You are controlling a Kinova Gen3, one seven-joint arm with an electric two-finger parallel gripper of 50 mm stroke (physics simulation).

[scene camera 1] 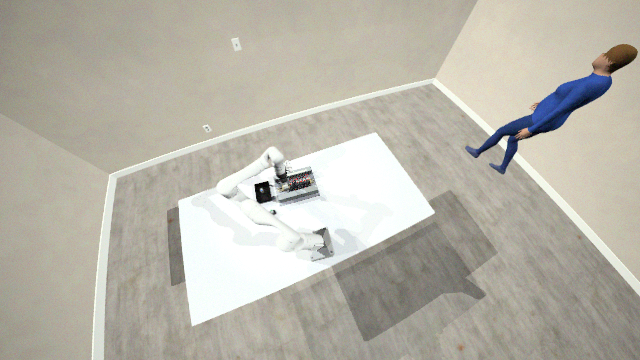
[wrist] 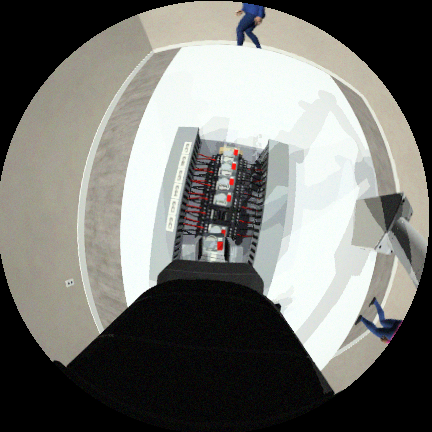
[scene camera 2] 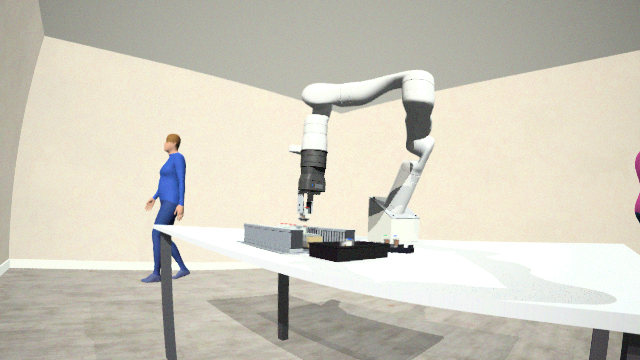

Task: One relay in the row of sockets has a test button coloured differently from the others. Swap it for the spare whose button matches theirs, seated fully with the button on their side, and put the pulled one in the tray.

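Frame: origin at the arm's base, x back, y right, z up, level; metres.
Seen in the pictures: gripper, fingertip midpoint: (scene camera 1: 287, 181) (wrist: 213, 244) (scene camera 2: 304, 213); arm's base, link origin: (scene camera 1: 317, 241) (wrist: 395, 231) (scene camera 2: 393, 208).
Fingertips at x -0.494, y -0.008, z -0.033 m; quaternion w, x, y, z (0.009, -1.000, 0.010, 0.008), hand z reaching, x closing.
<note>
Pixels of each thing's top centre, then the offset from my fingertips to it.
- clear relay with a red test button, top centre: (wrist: 212, 244) (scene camera 2: 304, 206) dy +0.003, dx +0.000, dz +0.020 m
- relay with a blue button, top centre: (scene camera 2: 347, 238) dy -0.209, dx -0.050, dz -0.058 m
- black tray, top centre: (scene camera 2: 349, 243) (scene camera 1: 262, 191) dy -0.206, dx -0.036, dz -0.070 m
- spare with a green button, top centre: (scene camera 2: 386, 235) dy -0.192, dx +0.147, dz -0.056 m
- small black holder, top centre: (scene camera 2: 395, 244) dy -0.223, dx +0.149, dz -0.082 m
- tan end block, top centre: (wrist: 213, 253) (scene camera 2: 310, 233) dy -0.027, dx -0.001, dz -0.058 m
My gripper (wrist: 213, 244) (scene camera 2: 304, 211) is shut on a clear relay with a red test button (wrist: 220, 245). It holds the relay upright, a little above the near end of the socket row. The button is on the right in the wrist view, like those in the row. Several seated relays (wrist: 222, 198) show red buttons. One socket (wrist: 220, 215) is empty, between two seated relays. A relay with a blue button (scene camera 2: 348, 242) lies in the black tray (scene camera 2: 348, 253) (scene camera 1: 258, 199). A spare with a green button (scene camera 2: 386, 240) and one with a blue button (scene camera 2: 395, 240) stand in the small black holder (scene camera 2: 408, 249).
Grey slotted ducts (wrist: 170, 200) (wrist: 276, 185) run along both sides of the row, with red and black wires between. A white label strip lies on the left duct in the wrist view. A tan end block (scene camera 2: 314, 240) stands at a row end. A person in blue (scene camera 1: 570, 102) stands beyond the table.
</note>
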